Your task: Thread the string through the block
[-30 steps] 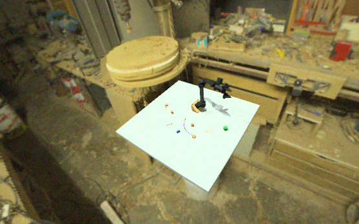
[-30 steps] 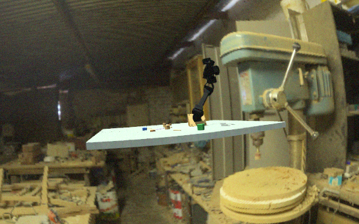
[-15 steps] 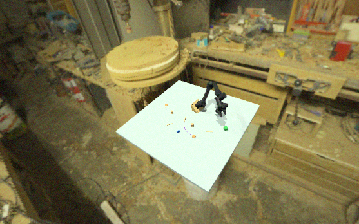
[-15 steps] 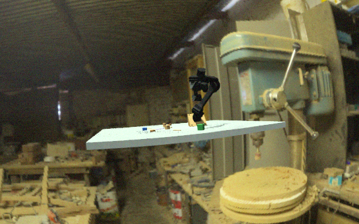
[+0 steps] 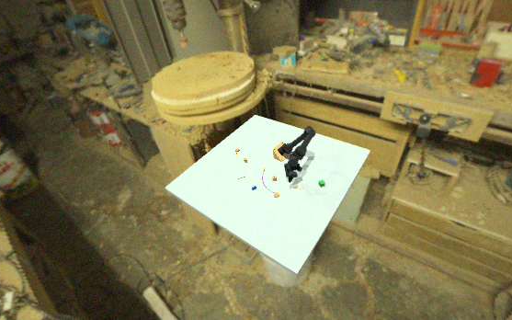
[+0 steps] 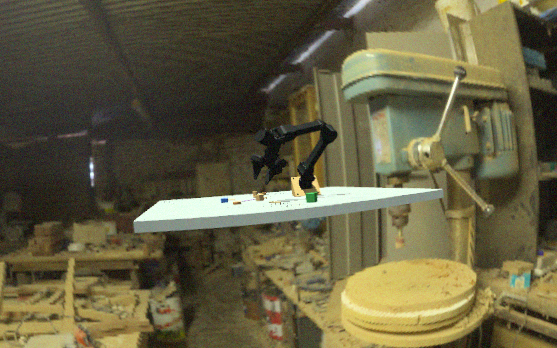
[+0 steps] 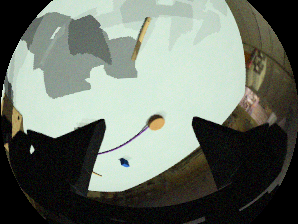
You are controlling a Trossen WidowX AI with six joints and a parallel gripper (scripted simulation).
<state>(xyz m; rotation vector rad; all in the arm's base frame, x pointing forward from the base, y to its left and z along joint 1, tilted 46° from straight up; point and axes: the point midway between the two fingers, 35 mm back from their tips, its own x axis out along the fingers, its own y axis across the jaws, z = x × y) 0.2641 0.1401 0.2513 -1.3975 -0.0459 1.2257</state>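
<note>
My gripper tip is now 150 mm to the left of the wooden block, 80 mm above it and 10 mm past it. Round my gripper tip: round wooden button (110 mm ahead, 90 mm below, 30 mm to the right); then green cube (190 mm to the left, 180 mm behind, 80 mm below); then small blue piece (210 mm to the right, 170 mm ahead, 80 mm below).
</note>
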